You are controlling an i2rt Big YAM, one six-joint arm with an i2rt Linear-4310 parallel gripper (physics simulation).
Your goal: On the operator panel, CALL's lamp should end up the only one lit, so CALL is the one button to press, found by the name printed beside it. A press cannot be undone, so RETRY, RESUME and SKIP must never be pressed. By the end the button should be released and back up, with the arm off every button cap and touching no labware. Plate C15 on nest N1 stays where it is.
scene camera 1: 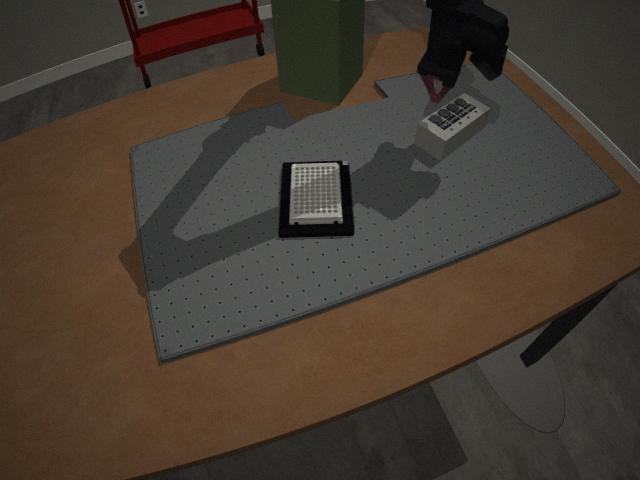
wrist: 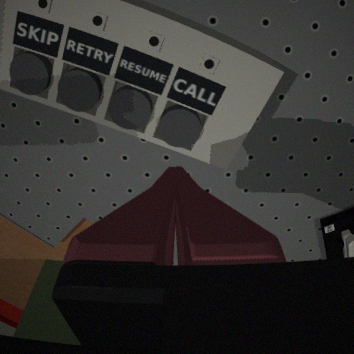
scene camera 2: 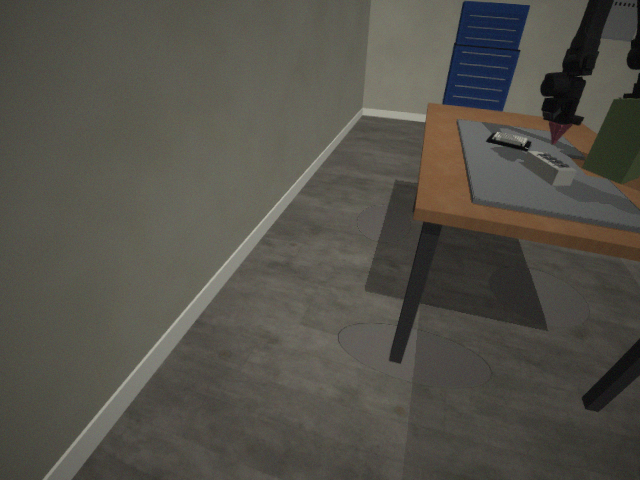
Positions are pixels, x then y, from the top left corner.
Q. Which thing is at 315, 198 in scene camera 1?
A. A plate C15.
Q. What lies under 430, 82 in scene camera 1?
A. My gripper.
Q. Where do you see an RESUME button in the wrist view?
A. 129, 107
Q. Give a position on a CALL button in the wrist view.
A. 179, 126
